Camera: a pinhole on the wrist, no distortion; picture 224 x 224 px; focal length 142.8 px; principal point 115.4 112.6 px. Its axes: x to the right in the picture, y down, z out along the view. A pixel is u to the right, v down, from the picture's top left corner.
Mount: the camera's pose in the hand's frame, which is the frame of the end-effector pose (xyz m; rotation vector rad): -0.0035 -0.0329 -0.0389 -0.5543 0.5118 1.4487
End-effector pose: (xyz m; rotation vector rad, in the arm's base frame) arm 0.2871 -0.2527 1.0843 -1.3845 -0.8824 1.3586
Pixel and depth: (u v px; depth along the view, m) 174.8 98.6 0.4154
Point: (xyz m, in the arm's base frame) 0.0736 -0.2821 0.7418
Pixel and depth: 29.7 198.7 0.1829
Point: 0.1081 -0.3447 1.1312
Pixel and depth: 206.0 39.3 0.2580
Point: 0.2087 -0.1810 0.8111
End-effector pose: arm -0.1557 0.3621 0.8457 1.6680 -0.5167 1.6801
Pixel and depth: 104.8 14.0 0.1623
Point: -0.1184 0.2750 0.9695
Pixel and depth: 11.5 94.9 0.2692
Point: 0.0613 0.1655 0.8851
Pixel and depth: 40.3 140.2 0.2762
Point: 0.0000 0.1388 0.8098
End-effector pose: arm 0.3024 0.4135 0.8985 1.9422 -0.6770 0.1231
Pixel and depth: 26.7 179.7 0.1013
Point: 0.2478 0.3742 0.8297
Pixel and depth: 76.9 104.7 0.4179
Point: 0.1636 0.0578 0.8520
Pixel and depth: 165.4 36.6 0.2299
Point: 0.2986 0.2312 1.0369
